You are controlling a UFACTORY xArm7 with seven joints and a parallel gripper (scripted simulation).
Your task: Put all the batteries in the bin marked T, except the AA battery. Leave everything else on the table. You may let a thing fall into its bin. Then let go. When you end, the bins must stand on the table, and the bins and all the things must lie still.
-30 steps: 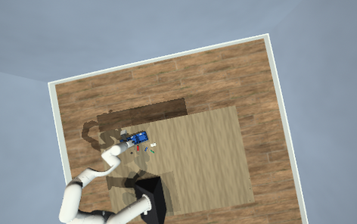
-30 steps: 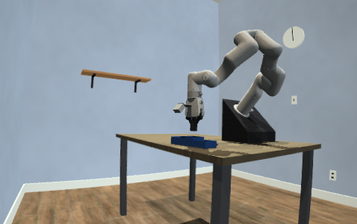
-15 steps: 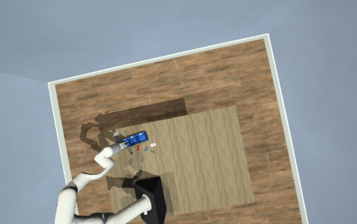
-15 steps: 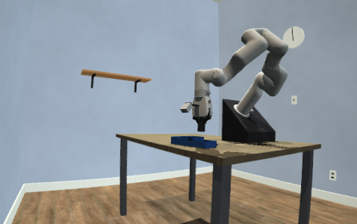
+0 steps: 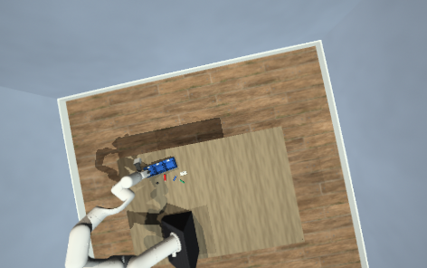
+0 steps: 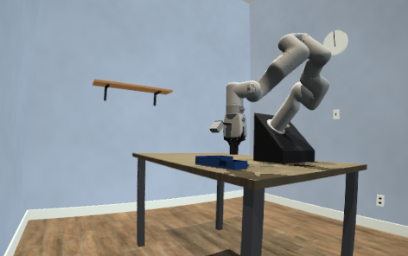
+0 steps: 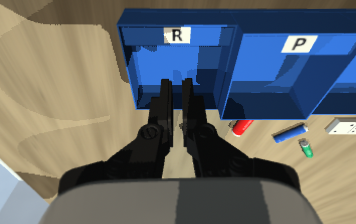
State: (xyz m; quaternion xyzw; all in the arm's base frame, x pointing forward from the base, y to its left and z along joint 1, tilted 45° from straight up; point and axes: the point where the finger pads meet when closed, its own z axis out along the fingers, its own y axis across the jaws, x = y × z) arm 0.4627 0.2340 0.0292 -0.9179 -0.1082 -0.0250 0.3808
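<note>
My hand is 230 mm to the left of the small green battery, 120 mm past it and 70 mm above it. The rest, counted from my hand: black round thing: 110 mm behind, 70 mm below, 40 mm to the right; red battery: 100 mm to the right, 70 mm below, 70 mm behind; blue bin: 80 mm to the right, 60 mm below, 10 mm ahead.
</note>
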